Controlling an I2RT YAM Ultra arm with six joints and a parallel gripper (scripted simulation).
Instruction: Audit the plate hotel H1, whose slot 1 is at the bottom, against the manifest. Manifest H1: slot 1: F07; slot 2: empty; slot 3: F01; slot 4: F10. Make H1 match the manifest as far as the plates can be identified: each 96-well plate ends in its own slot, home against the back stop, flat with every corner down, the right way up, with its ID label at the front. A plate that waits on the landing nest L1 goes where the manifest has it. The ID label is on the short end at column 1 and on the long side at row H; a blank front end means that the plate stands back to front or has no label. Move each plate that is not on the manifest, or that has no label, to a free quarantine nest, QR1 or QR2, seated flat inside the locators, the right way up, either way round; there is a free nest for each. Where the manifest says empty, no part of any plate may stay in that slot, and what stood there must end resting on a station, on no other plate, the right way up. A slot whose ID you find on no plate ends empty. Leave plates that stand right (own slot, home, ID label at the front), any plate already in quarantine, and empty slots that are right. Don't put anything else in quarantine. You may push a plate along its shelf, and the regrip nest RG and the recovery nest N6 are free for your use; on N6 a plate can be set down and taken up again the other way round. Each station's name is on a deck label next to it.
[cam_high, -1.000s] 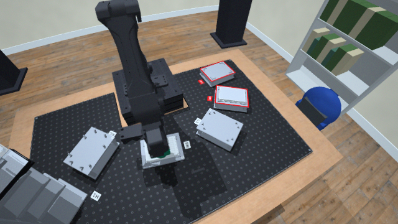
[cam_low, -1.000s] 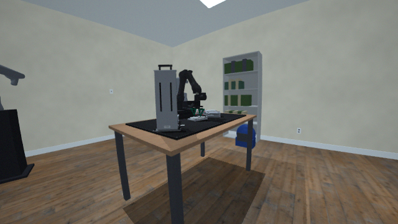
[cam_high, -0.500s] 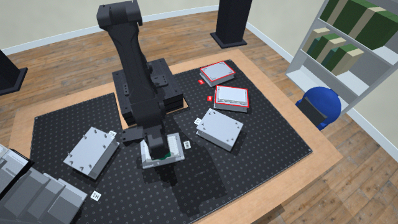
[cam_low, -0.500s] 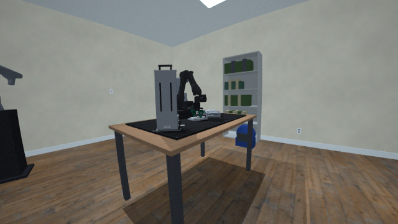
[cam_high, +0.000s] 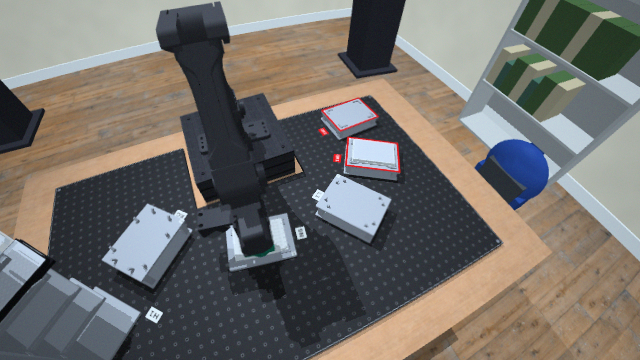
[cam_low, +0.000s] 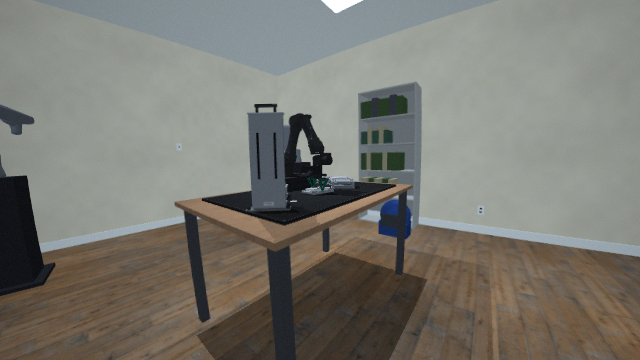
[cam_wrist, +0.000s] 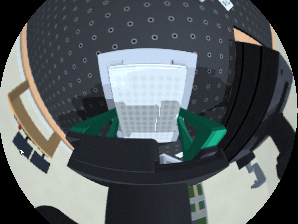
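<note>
The N6 label lies 10 cm to the left of my hand, 2 cm below it and 1 cm ahead of it. Also, from my hand: plate hotel H1 (43 cm to the right, 18 cm above, 13 cm ahead); H1 deck label (27 cm to the right, 9 cm ahead, 2 cm below); red-framed quarantine nest (40 cm to the left, 34 cm behind, 1 cm above).
</note>
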